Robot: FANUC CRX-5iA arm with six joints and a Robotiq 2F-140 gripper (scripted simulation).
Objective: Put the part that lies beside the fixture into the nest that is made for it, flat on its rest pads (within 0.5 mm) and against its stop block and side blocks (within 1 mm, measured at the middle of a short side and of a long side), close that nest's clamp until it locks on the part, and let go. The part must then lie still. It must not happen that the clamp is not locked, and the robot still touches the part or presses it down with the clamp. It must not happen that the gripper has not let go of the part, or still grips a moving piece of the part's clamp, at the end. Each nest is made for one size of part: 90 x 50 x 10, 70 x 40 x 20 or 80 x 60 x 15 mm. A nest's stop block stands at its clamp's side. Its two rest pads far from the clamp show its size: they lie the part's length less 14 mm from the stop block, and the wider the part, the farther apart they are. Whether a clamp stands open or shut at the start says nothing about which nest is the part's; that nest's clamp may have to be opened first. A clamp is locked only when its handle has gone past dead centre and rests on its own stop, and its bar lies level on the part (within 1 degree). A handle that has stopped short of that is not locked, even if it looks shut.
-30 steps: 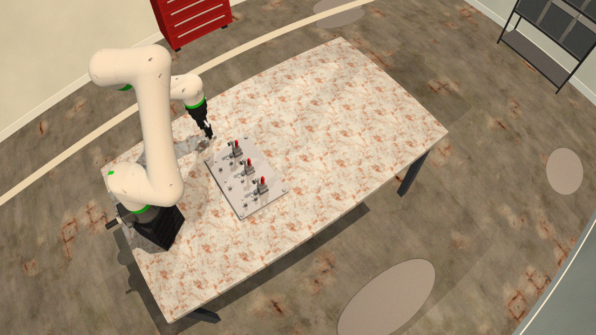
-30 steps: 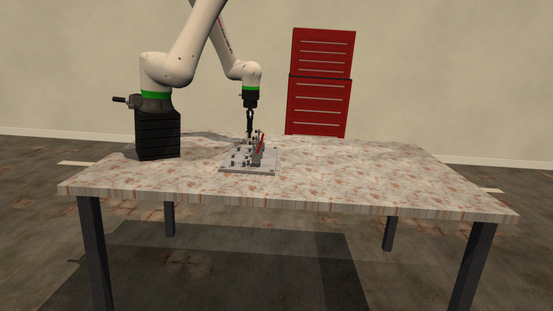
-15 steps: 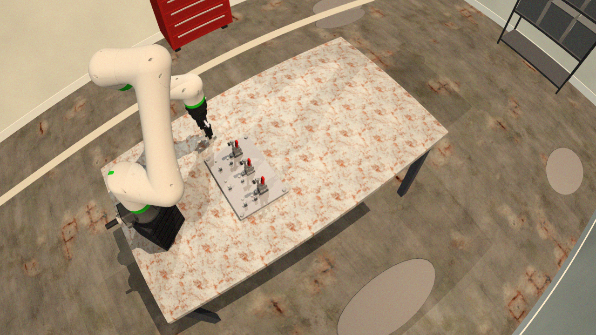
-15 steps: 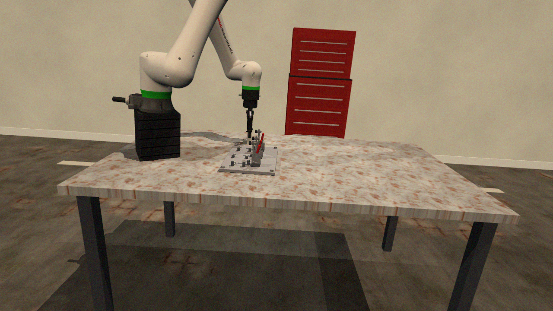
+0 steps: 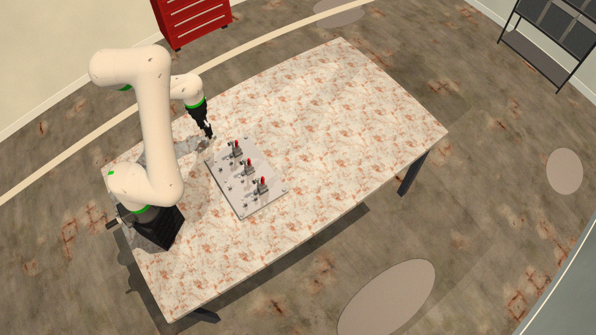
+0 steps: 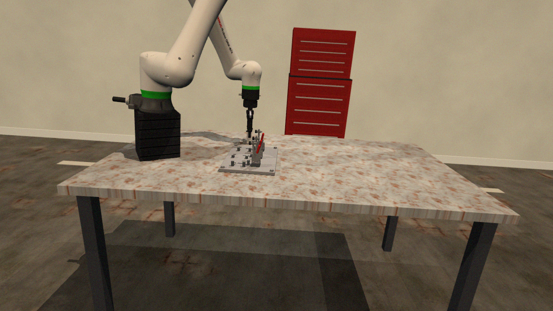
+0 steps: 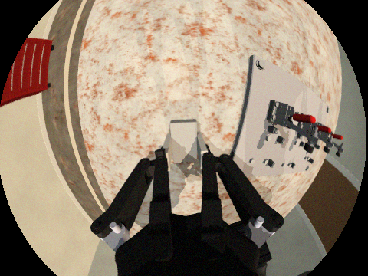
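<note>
My hand is 270 mm to the left of the plate, 50 mm short of it and 30 mm above it. From my hand the other things lie so: grey block 30 mm below.
</note>
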